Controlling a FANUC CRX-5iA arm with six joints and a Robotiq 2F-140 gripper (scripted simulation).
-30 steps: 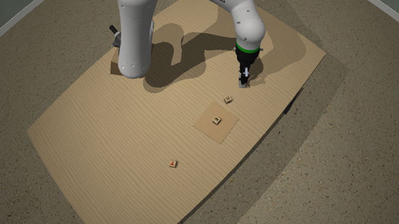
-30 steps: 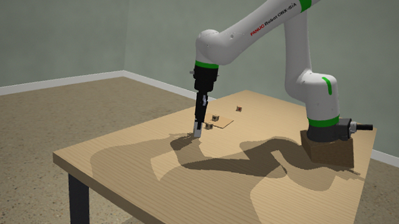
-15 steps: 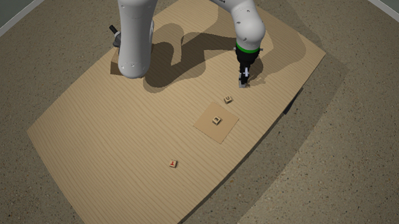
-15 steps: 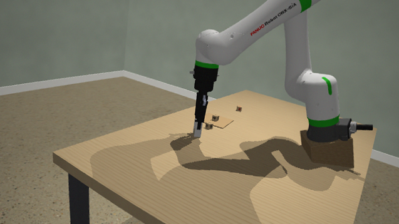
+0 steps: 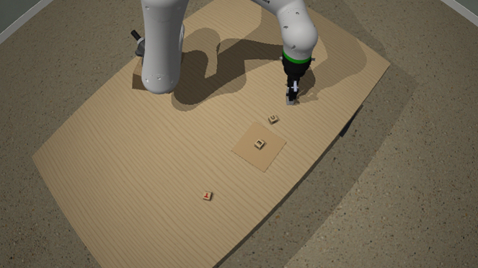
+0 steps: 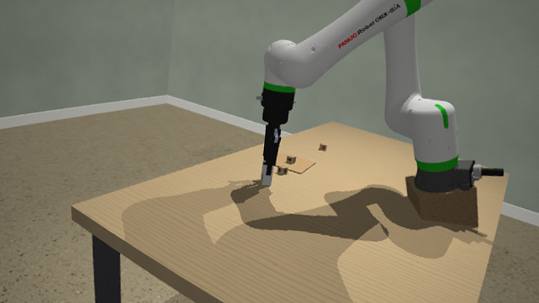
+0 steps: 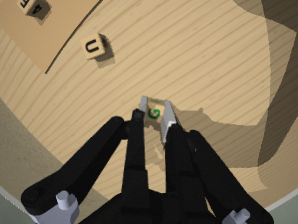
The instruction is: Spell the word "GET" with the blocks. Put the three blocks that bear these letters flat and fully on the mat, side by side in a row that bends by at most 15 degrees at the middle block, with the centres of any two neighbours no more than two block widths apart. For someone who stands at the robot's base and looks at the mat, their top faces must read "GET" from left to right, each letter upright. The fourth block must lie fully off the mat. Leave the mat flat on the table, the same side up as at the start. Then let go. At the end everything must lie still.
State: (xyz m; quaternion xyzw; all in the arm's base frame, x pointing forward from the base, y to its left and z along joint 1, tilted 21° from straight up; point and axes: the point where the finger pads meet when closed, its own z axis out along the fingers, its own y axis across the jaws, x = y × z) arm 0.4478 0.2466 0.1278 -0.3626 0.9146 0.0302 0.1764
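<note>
The mat lies 22 cm to the right of my hand, 5 cm ahead of it and 3 cm below it.
</note>
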